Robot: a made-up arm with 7 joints.
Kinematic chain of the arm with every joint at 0, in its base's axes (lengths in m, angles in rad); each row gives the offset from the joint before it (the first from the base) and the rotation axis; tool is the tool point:
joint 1: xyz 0 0.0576 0 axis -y
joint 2: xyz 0 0.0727 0 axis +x
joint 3: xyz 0 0 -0.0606 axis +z
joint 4: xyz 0 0 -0.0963 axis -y
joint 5: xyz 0 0 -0.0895 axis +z
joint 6: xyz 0 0 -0.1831 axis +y
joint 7: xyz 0 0 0 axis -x
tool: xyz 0 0 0
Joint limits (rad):
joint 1: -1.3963..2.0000
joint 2: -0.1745..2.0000
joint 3: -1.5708..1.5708
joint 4: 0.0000..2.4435
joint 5: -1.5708..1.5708
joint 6: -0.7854..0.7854
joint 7: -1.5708..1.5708
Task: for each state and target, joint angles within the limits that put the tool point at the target. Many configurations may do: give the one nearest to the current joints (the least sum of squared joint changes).
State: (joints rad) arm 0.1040 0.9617 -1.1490 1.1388 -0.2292 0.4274 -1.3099
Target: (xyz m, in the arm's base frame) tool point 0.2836 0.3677 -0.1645
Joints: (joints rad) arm 0.6918 1.0163 -0.8775 0.7091 -0.2292 0.4274 -1.3099
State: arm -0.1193 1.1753 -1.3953 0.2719 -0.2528 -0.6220 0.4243
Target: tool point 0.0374 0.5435 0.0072
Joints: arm -0.0538 1.9279 -1.3051 0.5426 -0.2528 -0.6220 0.4243
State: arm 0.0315 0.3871 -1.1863 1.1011 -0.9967 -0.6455 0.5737
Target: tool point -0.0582 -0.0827 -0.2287
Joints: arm -0.2778 0.2953 -1.5460 1.5459 -0.9967 -0.6455 0.5737
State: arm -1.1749 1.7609 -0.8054 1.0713 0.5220 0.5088 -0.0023
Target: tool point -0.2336 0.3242 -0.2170
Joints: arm -1.2659 1.1983 -0.9652 1.0799 0.5220 0.5088 -0.0023
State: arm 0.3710 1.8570 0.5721 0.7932 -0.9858 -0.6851 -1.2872
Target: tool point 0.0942 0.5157 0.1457
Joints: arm -0.0349 1.8349 0.4511 0.3715 -0.9858 -0.6851 -1.2872
